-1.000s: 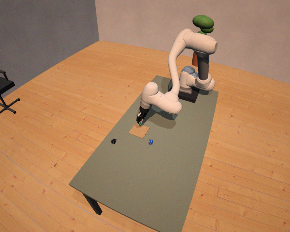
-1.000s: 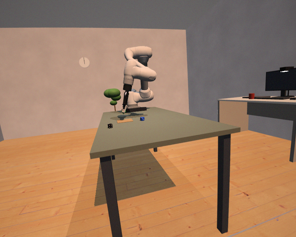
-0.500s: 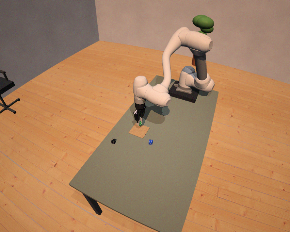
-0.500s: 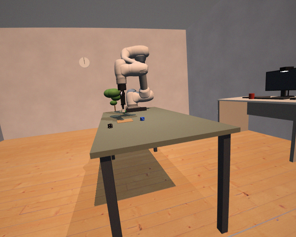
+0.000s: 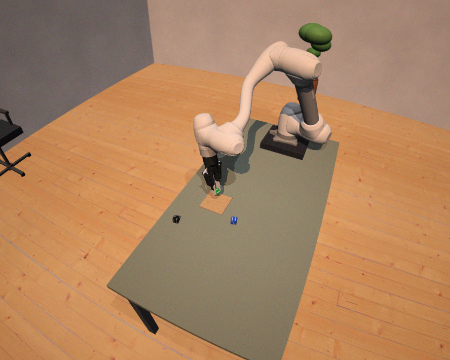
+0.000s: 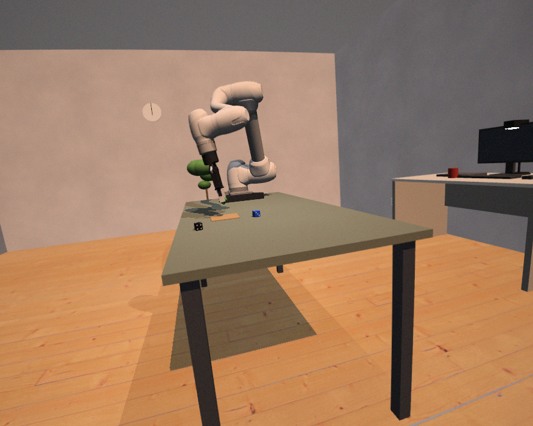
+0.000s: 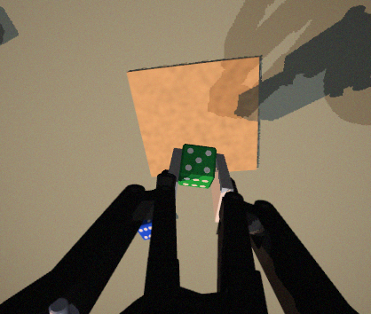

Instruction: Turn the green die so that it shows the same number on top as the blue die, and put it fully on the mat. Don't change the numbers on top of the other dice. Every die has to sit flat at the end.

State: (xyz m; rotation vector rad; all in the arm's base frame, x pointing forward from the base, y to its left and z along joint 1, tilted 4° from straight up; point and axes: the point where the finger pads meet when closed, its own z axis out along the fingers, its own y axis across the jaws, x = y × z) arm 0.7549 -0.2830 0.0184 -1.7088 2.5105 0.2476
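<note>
My hand is 30 mm above the green die. From my hand the other things lie so: black die (200 mm ahead, 150 mm to the right, 100 mm below); blue die (140 mm to the left, 110 mm ahead, 100 mm below); tan mat (110 mm below).
</note>
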